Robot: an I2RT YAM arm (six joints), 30 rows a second.
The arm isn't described. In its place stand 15 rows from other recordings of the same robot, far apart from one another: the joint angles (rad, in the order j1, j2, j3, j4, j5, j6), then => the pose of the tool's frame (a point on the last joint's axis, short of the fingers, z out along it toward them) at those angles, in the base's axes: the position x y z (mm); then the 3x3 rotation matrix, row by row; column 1 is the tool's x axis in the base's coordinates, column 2 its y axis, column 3 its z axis.
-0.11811 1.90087 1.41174 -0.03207 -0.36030 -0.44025 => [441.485 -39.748 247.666], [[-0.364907 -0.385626 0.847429], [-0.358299 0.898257 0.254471], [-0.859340 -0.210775 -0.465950]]
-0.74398 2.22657 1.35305 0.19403 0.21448 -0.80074 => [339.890 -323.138 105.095], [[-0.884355 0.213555 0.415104], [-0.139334 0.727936 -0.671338], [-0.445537 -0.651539 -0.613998]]
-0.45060 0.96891 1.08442 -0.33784 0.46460 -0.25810 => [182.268 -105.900 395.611], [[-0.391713 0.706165 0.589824], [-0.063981 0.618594 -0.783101], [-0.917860 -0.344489 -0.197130]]
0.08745 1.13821 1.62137 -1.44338 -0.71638 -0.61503 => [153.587 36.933 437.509], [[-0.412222 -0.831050 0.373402], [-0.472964 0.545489 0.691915], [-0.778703 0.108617 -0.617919]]
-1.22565 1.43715 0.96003 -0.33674 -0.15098 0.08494 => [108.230 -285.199 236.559], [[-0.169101 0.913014 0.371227], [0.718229 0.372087 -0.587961], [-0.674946 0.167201 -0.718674]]
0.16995 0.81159 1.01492 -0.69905 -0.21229 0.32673 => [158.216 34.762 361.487], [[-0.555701 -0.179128 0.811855], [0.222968 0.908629 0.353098], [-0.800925 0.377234 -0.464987]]
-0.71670 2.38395 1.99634 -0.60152 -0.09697 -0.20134 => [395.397 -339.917 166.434], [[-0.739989 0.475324 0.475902], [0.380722 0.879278 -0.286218], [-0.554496 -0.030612 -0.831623]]
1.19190 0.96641 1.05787 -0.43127 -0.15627 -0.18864 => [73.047 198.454 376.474], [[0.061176 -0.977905 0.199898], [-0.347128 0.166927 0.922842], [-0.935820 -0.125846 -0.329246]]
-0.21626 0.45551 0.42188 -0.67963 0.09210 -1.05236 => [109.240 -27.352 209.756], [[-0.561265 -0.415547 0.715753], [-0.762233 0.596484 -0.251411], [-0.322462 -0.686679 -0.651529]]
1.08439 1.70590 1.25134 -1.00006 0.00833 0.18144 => [147.382 278.087 212.572], [[-0.616110 -0.785252 0.061547], [-0.779145 0.619045 0.098574], [-0.115505 0.012779 -0.993225]]
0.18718 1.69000 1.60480 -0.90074 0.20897 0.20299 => [355.766 59.865 323.824], [[-0.816421 0.097072 0.569240], [0.046091 0.993579 -0.103328], [-0.575615 -0.058122 -0.815652]]
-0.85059 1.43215 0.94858 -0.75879 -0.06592 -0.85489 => [175.649 -196.629 210.510], [[-0.965048 0.012030 0.261795], [-0.041639 0.979218 -0.198489], [-0.258743 -0.202452 -0.944492]]
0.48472 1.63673 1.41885 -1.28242 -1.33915 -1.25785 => [245.190 168.284 300.581], [[-0.112230 -0.891349 -0.439206], [-0.305970 -0.389525 0.868707], [-0.945403 0.231879 -0.229010]]
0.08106 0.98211 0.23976 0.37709 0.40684 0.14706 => [194.664 1.681 173.541], [[-0.309092 0.343023 0.887016], [0.109903 0.939322 -0.324953], [-0.944660 -0.002955 -0.328037]]
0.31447 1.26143 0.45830 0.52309 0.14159 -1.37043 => [246.830 75.002 200.157], [[0.121389 -0.292859 0.948419], [-0.980734 0.111941 0.160091], [-0.153051 -0.949580 -0.273628]]
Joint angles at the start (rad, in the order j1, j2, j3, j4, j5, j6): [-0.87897, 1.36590, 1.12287, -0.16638, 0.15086, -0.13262]
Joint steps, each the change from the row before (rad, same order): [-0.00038, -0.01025, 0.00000, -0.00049, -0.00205, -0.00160]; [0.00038, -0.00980, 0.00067, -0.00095, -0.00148, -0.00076]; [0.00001, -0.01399, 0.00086, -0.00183, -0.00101, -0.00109]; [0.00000, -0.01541, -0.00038, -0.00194, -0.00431, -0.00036]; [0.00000, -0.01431, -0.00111, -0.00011, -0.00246, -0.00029]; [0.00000, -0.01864, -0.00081, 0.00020, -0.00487, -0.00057]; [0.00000, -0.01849, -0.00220, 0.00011, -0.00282, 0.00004]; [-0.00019, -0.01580, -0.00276, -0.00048, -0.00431, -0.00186]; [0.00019, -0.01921, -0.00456, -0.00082, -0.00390, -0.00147]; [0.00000, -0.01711, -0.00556, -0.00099, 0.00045, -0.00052]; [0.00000, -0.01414, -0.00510, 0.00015, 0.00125, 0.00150]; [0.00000, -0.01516, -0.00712, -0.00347, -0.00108, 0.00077]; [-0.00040, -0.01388, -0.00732, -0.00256, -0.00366, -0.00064]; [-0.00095, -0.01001, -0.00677, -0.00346, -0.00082, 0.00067]
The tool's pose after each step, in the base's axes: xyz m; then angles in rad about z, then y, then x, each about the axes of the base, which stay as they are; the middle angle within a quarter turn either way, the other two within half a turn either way. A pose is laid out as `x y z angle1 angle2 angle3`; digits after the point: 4 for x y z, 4 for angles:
0.1977 -0.2472 0.3308 -1.9894 0.4856 2.0209
0.1965 -0.2454 0.3338 -1.9843 0.4899 2.0112
0.1945 -0.2429 0.3380 -1.9770 0.4944 1.9975
0.1924 -0.2401 0.3422 -1.9693 0.5020 1.9845
0.1903 -0.2375 0.3458 -1.9612 0.5077 1.9709
0.1877 -0.2340 0.3508 -1.9502 0.5168 1.9525
0.1849 -0.2305 0.3552 -1.9393 0.5233 1.9350
0.1825 -0.2275 0.3585 -1.9330 0.5301 1.9221
0.1796 -0.2237 0.3619 -1.9254 0.5371 1.9075
0.1769 -0.2204 0.3644 -1.9184 0.5389 1.8955
0.1746 -0.2177 0.3663 -1.9103 0.5395 1.8848
0.1721 -0.2147 0.3673 -1.9064 0.5414 1.8798
0.1699 -0.2120 0.3679 -1.9045 0.5454 1.8760
0.1681 -0.2102 0.3677 -1.9038 0.5453 1.8763

